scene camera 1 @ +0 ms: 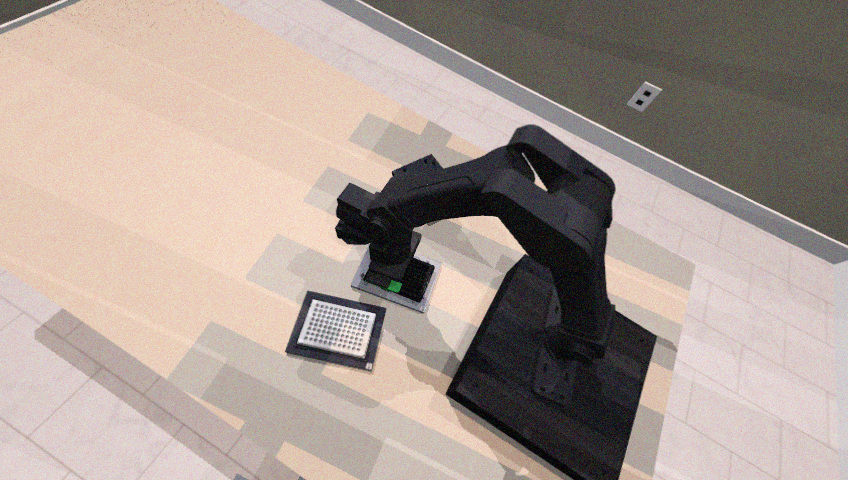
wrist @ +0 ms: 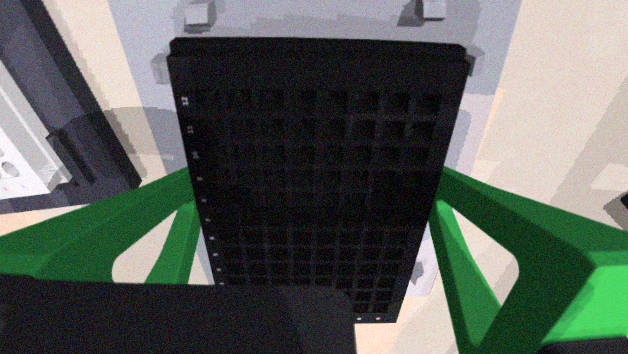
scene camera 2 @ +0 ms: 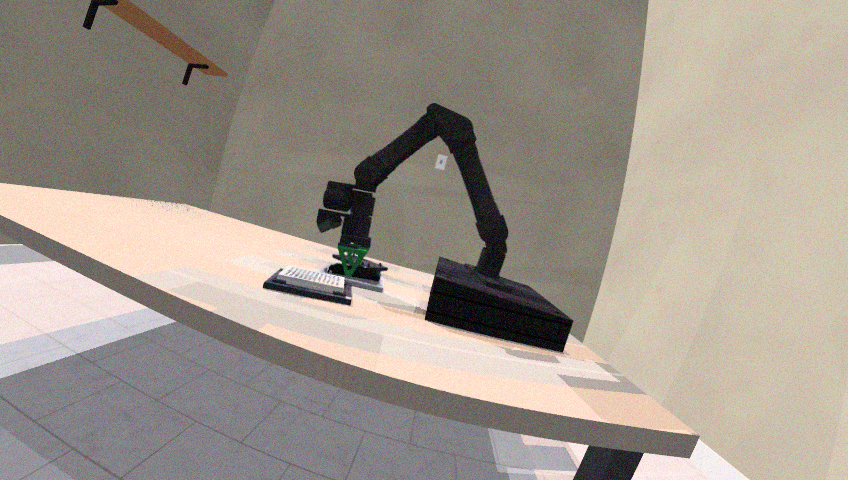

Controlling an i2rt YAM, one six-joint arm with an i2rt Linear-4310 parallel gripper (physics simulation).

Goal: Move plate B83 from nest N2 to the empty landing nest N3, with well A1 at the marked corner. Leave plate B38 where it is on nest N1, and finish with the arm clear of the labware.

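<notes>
A black well plate [scene camera 1: 419, 278] [wrist: 314, 145] lies over a light grey nest [scene camera 1: 379, 296] [scene camera 2: 368, 287] [wrist: 144, 35]. Its column numbers run along its left side in the wrist view. My gripper [scene camera 1: 395, 283] [scene camera 2: 350, 267] [wrist: 314, 177] points straight down. Its green fingers are shut on the black plate's two long sides. I cannot tell whether the plate rests in the nest or hangs just above it. A white well plate [scene camera 1: 335, 328] [scene camera 2: 310, 276] [wrist: 17, 175] sits on a dark nest [scene camera 1: 328, 358] [scene camera 2: 301, 290] [wrist: 78, 132] just to the left. The plate labels are too small to read.
The arm's black base slab [scene camera 1: 557, 382] [scene camera 2: 498, 304] stands to the right of both nests. A small dark object [wrist: 624, 200] shows at the right edge of the wrist view. The table's front edge [scene camera 2: 354, 382] runs close below the nests in scene camera 2.
</notes>
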